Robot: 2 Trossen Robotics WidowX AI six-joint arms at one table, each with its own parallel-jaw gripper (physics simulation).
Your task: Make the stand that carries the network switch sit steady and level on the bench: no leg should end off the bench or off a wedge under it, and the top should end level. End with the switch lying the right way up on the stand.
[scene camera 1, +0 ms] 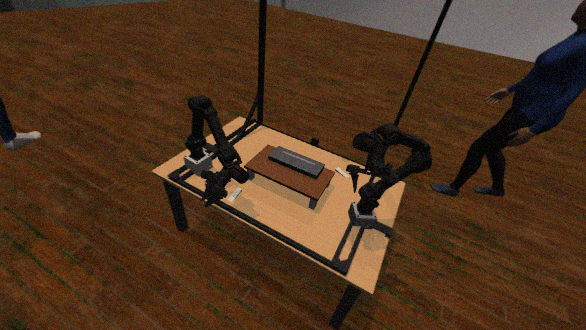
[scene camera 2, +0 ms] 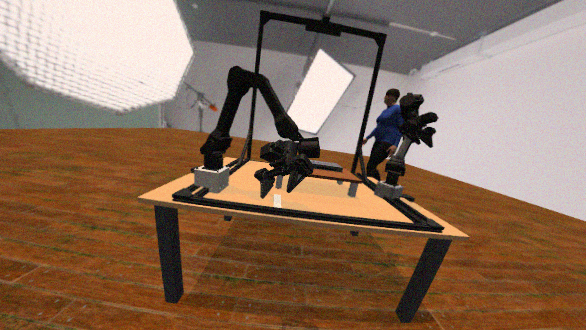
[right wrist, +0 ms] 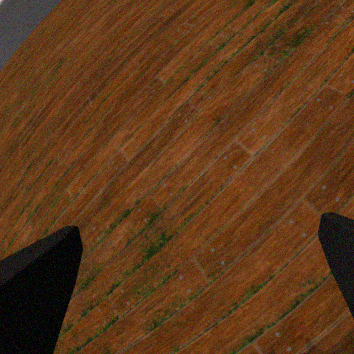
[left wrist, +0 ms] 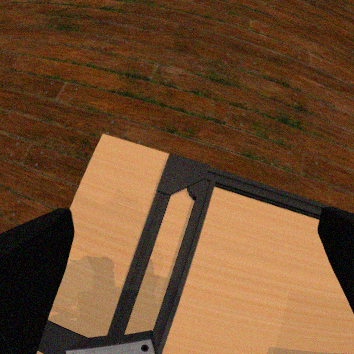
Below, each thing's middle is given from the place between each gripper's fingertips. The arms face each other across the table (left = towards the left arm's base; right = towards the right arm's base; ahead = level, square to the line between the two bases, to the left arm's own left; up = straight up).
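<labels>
There is the brown stand (scene camera 1: 260, 164), and counted from my left hand it sits 370 mm to the right, 260 mm behind and 260 mm below. As for the dark grey network switch (scene camera 1: 302, 164), my left hand is 310 mm past it, 360 mm to the left of it and 200 mm above it.
Measured from my right hand, the dark grey network switch is 270 mm to the left and 450 mm behind. The brown stand is 70 mm below that same right hand, 260 mm to the left of it and 400 mm behind it.
</labels>
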